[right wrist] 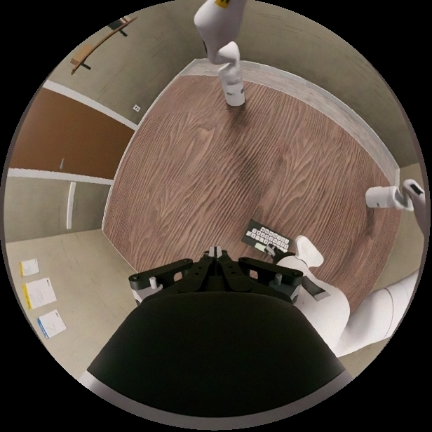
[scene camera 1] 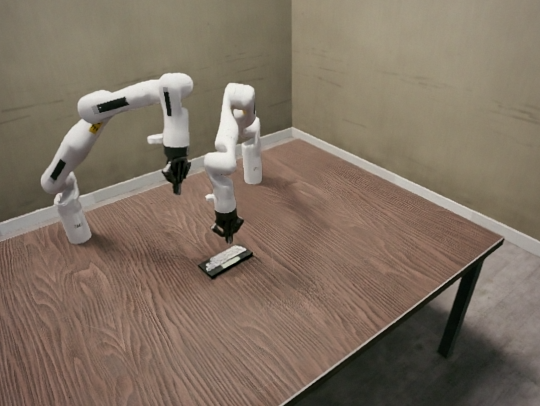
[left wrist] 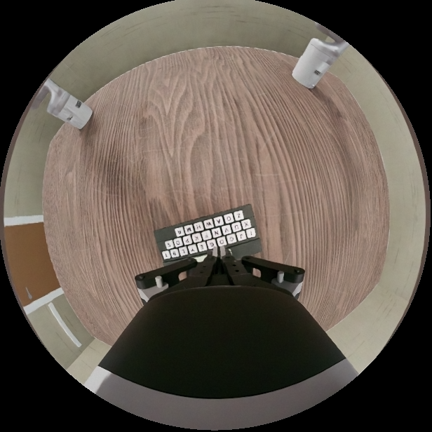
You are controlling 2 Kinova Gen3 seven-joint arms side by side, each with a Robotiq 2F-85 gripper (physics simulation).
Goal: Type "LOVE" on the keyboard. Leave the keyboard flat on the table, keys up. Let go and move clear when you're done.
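Seen in the pictures: left gripper, fingertip midpoint: (scene camera 1: 229, 242); right gripper, fingertip midpoint: (scene camera 1: 177, 194); left arm's base at its link origin: (scene camera 1: 253, 179); right arm's base at its link origin: (scene camera 1: 80, 237).
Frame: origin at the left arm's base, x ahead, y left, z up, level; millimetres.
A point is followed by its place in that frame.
The dark keyboard (scene camera 1: 225, 258) {x 525, y -365, z 20 mm} (left wrist: 206, 234) (right wrist: 269, 237) lies flat on the table with its rows of white letter keys up. A pale space bar (scene camera 1: 231, 262) {x 555, y -353, z 18 mm} (right wrist: 260, 247) runs along one long side. In the left wrist view the letters appear upside down. My left gripper (scene camera 1: 229, 241) {x 518, y -340, z 80 mm} (left wrist: 218, 253) is shut and empty, pointing down close above the keyboard. Its fingers cover part of the space bar and the edge of the nearest key row in the left wrist view, and I cannot tell whether they touch a key. My right gripper (scene camera 1: 177, 192) {x 541, y -501, z 355 mm} (right wrist: 215, 253) is shut and empty, high above the table, away from the keyboard.
The wooden table (scene camera 1: 150, 325) {x 688, y -692, z 0 mm} (left wrist: 200, 150) (right wrist: 200, 175) carries both arm bases, the right arm's (scene camera 1: 75, 224) {x 114, y -846, z 95 mm} and the left arm's (scene camera 1: 252, 164) {x 42, y -18, z 111 mm}, near its wall side. The left forearm (right wrist: 325, 305) passes beside my right gripper in the right wrist view.
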